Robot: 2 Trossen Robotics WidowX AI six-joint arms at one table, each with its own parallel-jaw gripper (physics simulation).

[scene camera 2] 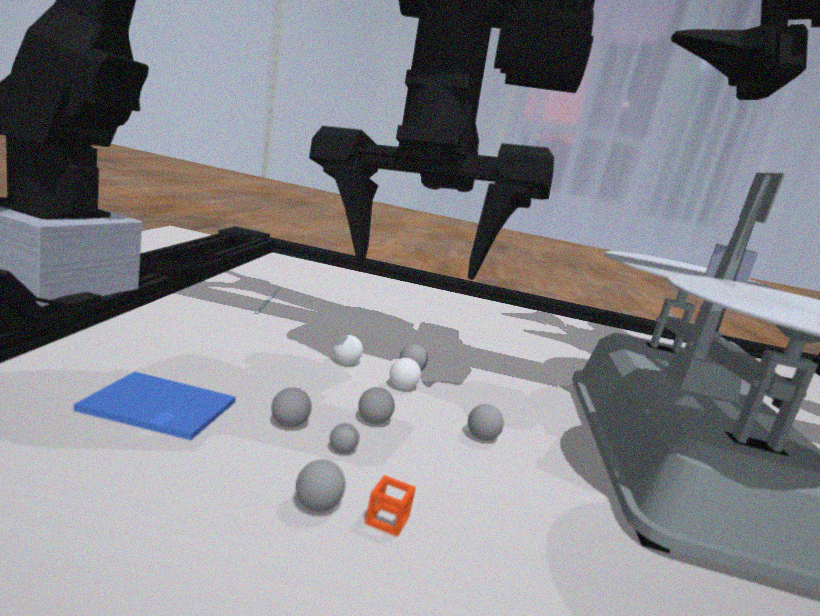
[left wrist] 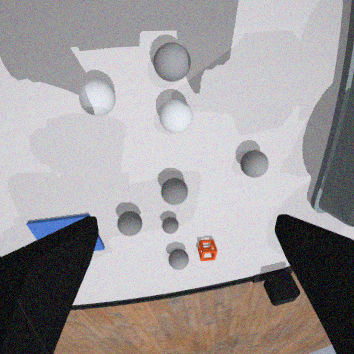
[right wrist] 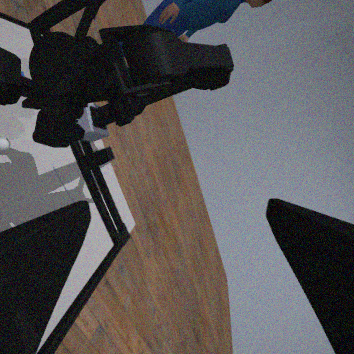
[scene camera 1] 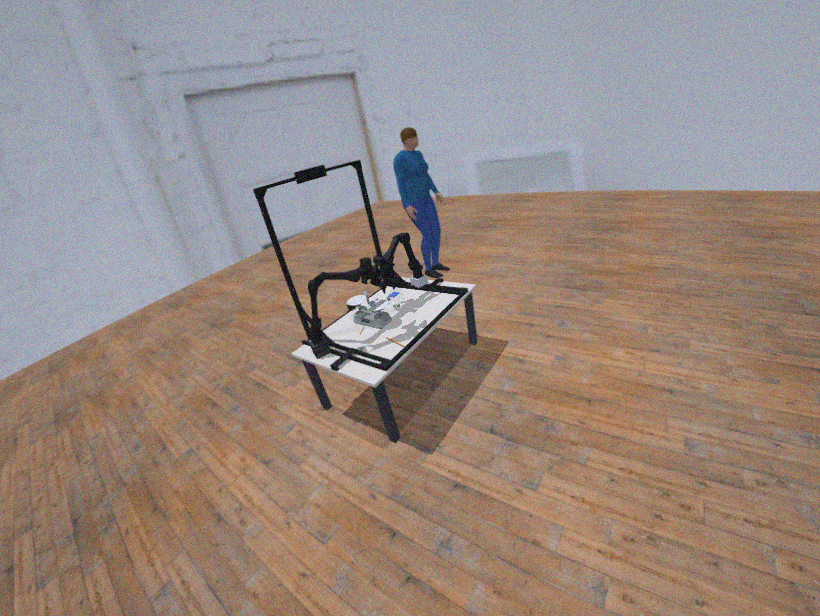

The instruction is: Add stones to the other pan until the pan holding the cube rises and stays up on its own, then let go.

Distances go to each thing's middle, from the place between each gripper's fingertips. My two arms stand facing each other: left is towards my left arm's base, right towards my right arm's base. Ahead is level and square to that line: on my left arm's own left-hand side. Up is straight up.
Labels:
Right now my right hand is 27 cm above the grey balance scale (scene camera 2: 700, 465), 16 cm past it and 9 cm to the left of it. The rest, counted from my right hand: small orange wire-frame cube (scene camera 2: 401, 508) 38 cm below, 35 cm behind, 11 cm to the left; blue flat pad (scene camera 2: 141, 400) 38 cm below, 30 cm behind, 29 cm to the left.
My left hand is 160 mm past the small orange wire-frame cube, 40 mm to the left of it and 100 mm above it. The rest, counted from my left hand: grey balance scale: 30 mm ahead, 240 mm to the right; blue flat pad: 110 mm behind, 140 mm to the left, 110 mm below.

